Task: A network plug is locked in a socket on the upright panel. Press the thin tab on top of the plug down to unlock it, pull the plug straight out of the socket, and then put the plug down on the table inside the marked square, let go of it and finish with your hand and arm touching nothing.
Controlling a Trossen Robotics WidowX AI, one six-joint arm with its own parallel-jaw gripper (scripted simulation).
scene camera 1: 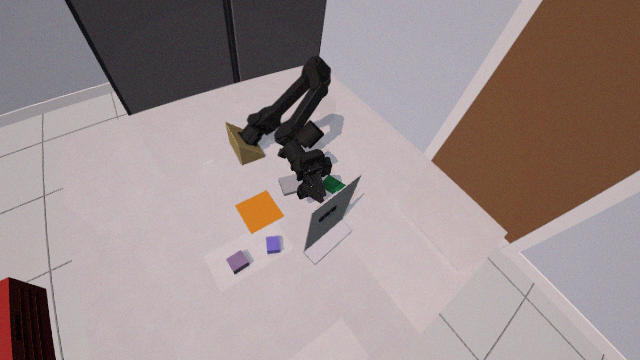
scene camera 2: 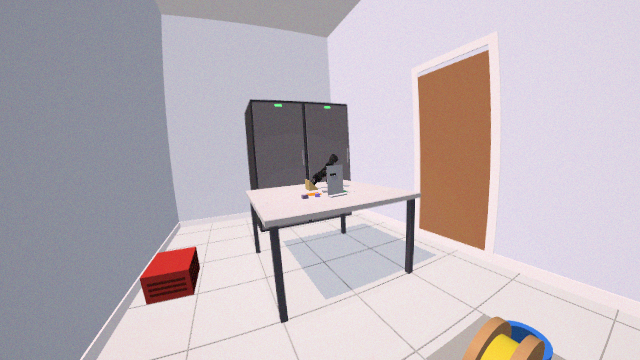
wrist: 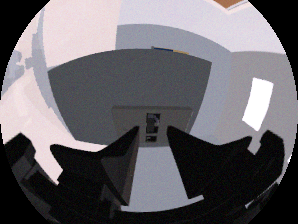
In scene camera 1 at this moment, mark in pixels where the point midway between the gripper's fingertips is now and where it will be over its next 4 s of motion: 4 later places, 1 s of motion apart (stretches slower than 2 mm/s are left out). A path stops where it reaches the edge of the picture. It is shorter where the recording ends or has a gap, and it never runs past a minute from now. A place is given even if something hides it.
My gripper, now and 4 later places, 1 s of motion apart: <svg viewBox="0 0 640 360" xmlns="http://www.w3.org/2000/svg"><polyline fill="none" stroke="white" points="323,199 326,202 321,199 315,194 310,190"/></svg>
